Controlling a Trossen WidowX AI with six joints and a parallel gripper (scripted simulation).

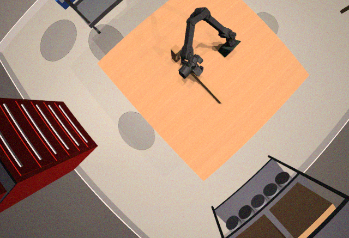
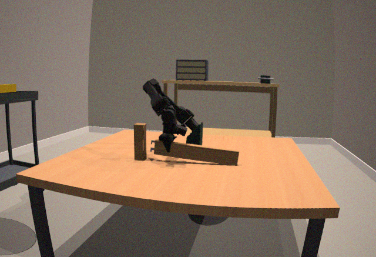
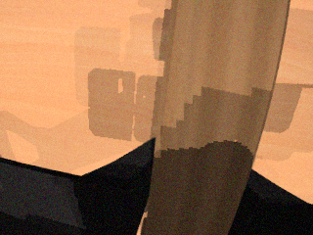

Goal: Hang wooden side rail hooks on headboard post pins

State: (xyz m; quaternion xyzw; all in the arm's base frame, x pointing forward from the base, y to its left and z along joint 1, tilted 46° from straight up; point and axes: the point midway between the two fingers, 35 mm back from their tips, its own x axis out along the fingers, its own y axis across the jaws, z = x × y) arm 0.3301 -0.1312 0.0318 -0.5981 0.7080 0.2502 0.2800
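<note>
Now: gripper tip 15 cm to the left of the headboard post, 4 cm below it and 1 cm past it.
</note>
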